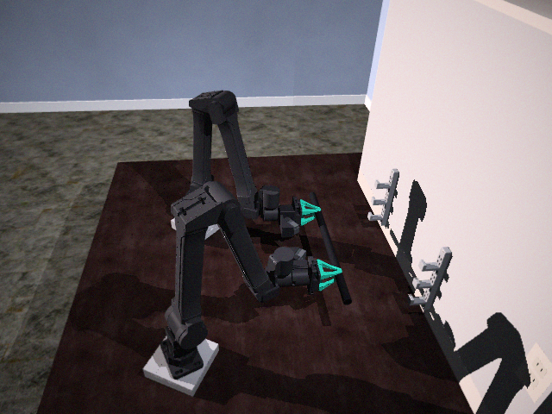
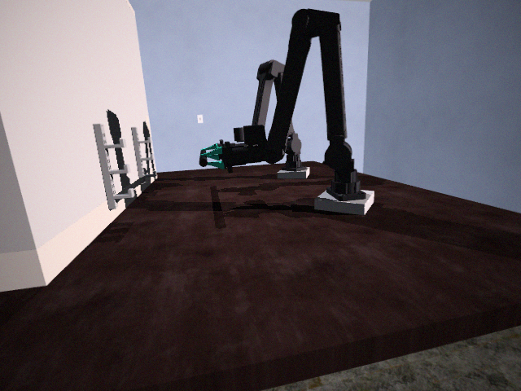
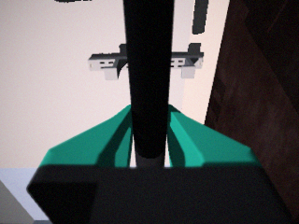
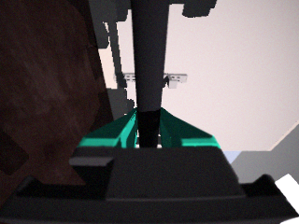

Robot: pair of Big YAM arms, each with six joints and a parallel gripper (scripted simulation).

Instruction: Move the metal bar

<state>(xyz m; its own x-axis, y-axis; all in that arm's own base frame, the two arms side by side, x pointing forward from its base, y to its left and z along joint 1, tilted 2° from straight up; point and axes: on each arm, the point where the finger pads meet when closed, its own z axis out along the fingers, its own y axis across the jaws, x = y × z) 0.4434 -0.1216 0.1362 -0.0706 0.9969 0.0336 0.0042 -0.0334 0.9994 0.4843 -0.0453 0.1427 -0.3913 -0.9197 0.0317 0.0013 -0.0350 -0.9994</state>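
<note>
Now: right hand 10 mm past the dark metal bar and 150 mm to the right of it. The rest, counted from my right hand: white wall: 430 mm ahead, 150 mm to the left, 290 mm above.
</note>
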